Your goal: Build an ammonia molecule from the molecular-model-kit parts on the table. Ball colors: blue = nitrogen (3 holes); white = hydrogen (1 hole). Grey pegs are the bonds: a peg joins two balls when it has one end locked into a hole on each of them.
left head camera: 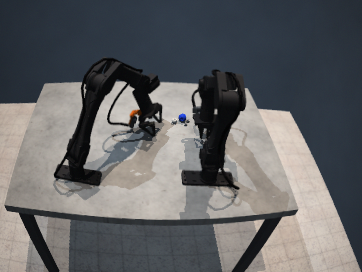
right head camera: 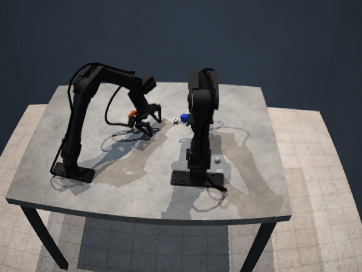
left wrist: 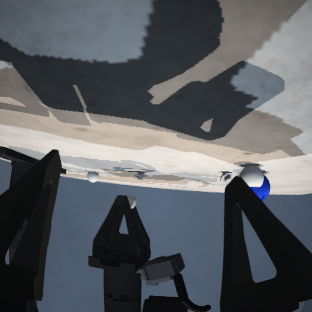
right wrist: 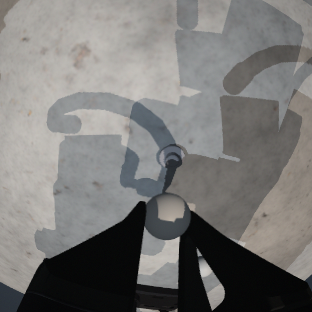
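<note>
The blue ball (left head camera: pixel 182 117) (right head camera: pixel 184 117) (left wrist: pixel 262 187) lies near the table's middle. A white ball (left head camera: pixel 174 121) (right head camera: pixel 175 121) (left wrist: pixel 252 176) is close beside it; I cannot tell if a peg joins them. My right gripper (right wrist: pixel 163 214) is shut on another white ball (left wrist: pixel 132 202), held above the table. A grey peg (right wrist: pixel 171 159) (left wrist: pixel 140 175) appears to stand upright on the table beneath, apart from the held ball. A third white ball (right head camera: pixel 217 161) (left wrist: pixel 93 176) (right wrist: pixel 204 266) lies nearer the right arm's base. My left gripper (left head camera: pixel 157 127) (right head camera: pixel 155 128) (left wrist: pixel 149 170) is open and empty, left of the blue ball.
Small dark or grey parts (left head camera: pixel 186 124) lie beside the blue ball, too small to make out. An orange piece (left head camera: pixel 134 114) (right head camera: pixel 132 114) shows by the left wrist. Both arms stand on the table (left head camera: pixel 150 209) (right head camera: pixel 145 207). Arm shadows cross the table top.
</note>
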